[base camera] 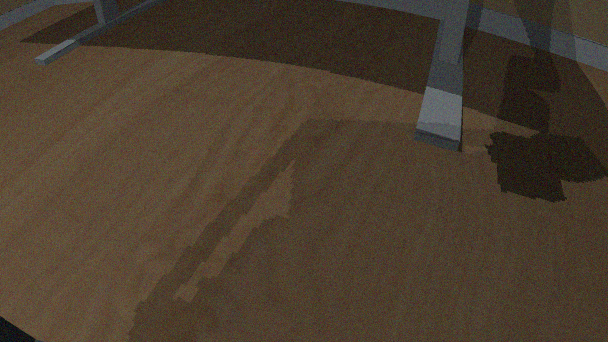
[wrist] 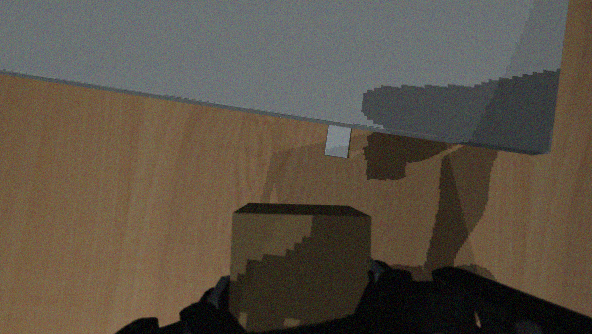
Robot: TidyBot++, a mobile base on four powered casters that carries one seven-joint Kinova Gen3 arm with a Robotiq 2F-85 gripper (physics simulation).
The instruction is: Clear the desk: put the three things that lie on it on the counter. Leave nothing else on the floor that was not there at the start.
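Places are measured from the arm's base along level axes (x right, y down, z ahead), in millimetres.
Pixels of known places: gripper, fingertip midpoint: (wrist: 297, 282).
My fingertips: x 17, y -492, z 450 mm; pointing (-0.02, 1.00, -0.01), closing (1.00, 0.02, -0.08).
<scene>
Behind a point stands the place of what it marks.
A tan-brown box-shaped block (wrist: 300, 265) @(z 468, x 21, y -523 mm) is between the fingers of my gripper (wrist: 297, 282) @(z 450, x 17, y -492 mm) in the wrist view, low in the middle. The gripper is shut on it and holds it above the wooden floor, off the front edge of the desk. The grey desk top (wrist: 200, 45) @(z 673, x -40, y -323 mm) fills the upper part of the wrist view, with its corner at the right. No thing shows on the visible part of the desk top. The counter does not show in either view.
In the base camera view, a grey desk foot (base camera: 440, 112) stands ahead at the right, and another desk foot (base camera: 57, 51) at the upper left. The right foot's end (wrist: 338, 142) @(z 593, x 218, y 372 mm) sticks out past the desk edge in the wrist view. Shadows of the arm fall on the wooden floor (base camera: 125, 150) @(z 525, x -333, y 397 mm).
</scene>
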